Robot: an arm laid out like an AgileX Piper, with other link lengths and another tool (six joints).
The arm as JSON. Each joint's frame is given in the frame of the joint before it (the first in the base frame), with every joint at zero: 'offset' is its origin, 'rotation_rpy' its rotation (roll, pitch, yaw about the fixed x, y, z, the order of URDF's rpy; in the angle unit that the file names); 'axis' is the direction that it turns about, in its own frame. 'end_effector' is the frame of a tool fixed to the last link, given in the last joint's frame.
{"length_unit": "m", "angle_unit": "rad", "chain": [
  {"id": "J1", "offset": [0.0, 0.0, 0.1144], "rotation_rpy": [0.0, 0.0, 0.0], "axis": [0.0, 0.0, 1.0]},
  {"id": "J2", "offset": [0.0, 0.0, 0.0], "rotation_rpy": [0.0, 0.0, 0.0], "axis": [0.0, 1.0, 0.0]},
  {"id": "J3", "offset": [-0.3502, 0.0, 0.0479], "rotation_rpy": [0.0, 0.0, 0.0], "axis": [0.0, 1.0, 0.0]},
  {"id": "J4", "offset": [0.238, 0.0, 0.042], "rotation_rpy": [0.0, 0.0, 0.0], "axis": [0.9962, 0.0, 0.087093]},
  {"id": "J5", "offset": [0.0, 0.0, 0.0], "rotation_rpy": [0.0, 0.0, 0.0], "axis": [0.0, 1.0, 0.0]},
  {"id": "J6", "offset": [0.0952, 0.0, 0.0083], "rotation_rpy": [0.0, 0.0, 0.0], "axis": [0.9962, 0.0, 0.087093]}
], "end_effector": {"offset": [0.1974, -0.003, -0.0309], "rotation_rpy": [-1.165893, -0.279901, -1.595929]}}
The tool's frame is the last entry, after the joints.
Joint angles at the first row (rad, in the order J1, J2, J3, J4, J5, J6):
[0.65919, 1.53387, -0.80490, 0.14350, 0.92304, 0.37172]
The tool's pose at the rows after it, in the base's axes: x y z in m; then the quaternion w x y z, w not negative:
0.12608, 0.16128, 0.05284, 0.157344, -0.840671, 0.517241, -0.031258
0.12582, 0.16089, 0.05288, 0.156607, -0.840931, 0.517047, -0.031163
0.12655, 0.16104, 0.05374, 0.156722, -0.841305, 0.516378, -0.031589
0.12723, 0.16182, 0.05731, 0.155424, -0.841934, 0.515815, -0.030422
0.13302, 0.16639, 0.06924, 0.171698, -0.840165, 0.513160, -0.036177
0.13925, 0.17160, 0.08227, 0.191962, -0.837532, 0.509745, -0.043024
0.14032, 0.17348, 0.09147, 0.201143, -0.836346, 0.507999, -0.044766
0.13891, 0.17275, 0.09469, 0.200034, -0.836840, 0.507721, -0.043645
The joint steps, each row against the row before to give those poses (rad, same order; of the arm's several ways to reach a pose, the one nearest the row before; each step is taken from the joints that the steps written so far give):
[0.00001, -0.00001, 0.00000, -0.00482, 0.00210, 0.00001]
[0.00000, 0.00000, 0.00000, -0.00070, 0.00147, 0.00001]
[0.00001, 0.00001, -0.00454, -0.00158, 0.00400, 0.00000]
[-0.00001, 0.00001, -0.01634, -0.00074, 0.01968, 0.00071]
[0.00000, -0.02681, -0.03199, -0.00160, 0.02377, 0.00171]
[-0.00001, -0.03047, -0.03156, 0.00000, 0.01863, -0.00002]
[-0.00001, -0.02019, -0.02086, 0.00182, 0.02242, 0.00000]
[0.00002, -0.00520, -0.00846, -0.00001, 0.01662, 0.00073]

